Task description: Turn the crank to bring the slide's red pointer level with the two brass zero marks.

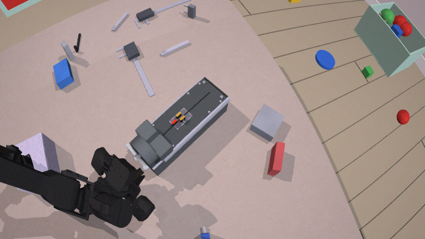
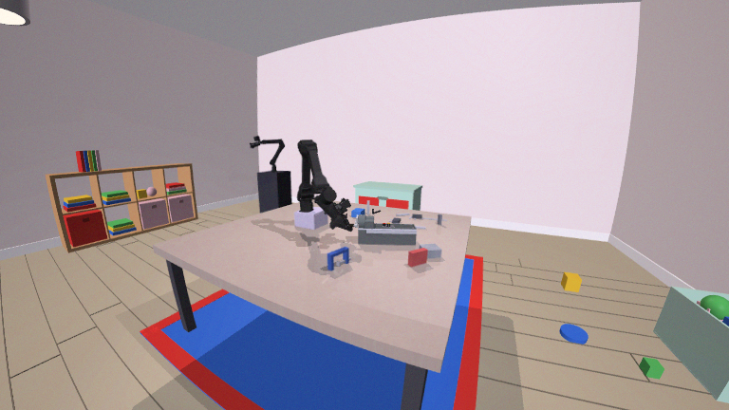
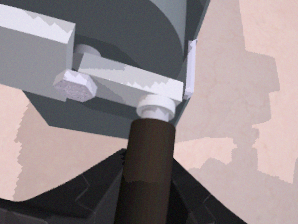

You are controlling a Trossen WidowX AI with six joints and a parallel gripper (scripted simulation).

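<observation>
My gripper tip is 130 mm short of the red pointer, 60 mm to the right of it and 20 mm below it. The rest, counted from my gripper tip: dark brown crank handle (20 mm behind, 20 mm above); red block (310 mm ahead, 140 mm to the right, 30 mm below); grey block (350 mm ahead, 40 mm to the right, 40 mm below).
</observation>
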